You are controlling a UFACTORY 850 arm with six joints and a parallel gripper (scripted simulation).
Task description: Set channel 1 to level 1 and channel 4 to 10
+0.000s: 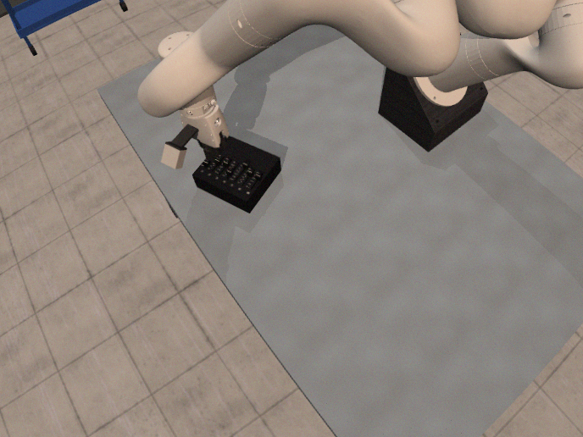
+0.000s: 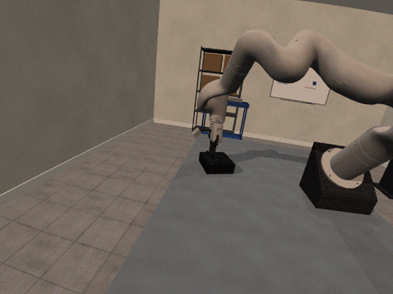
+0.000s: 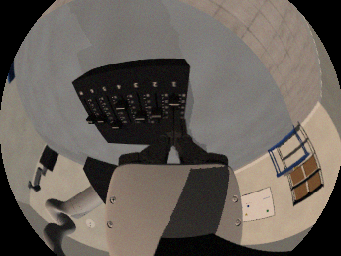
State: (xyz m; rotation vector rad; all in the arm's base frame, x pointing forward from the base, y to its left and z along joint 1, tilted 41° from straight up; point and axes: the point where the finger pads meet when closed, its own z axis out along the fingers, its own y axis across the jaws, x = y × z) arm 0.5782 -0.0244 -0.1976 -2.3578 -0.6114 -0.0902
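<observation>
Right now my hand is 10 mm past the fader cap, 70 mm to the right of it and 10 mm above it.
</observation>
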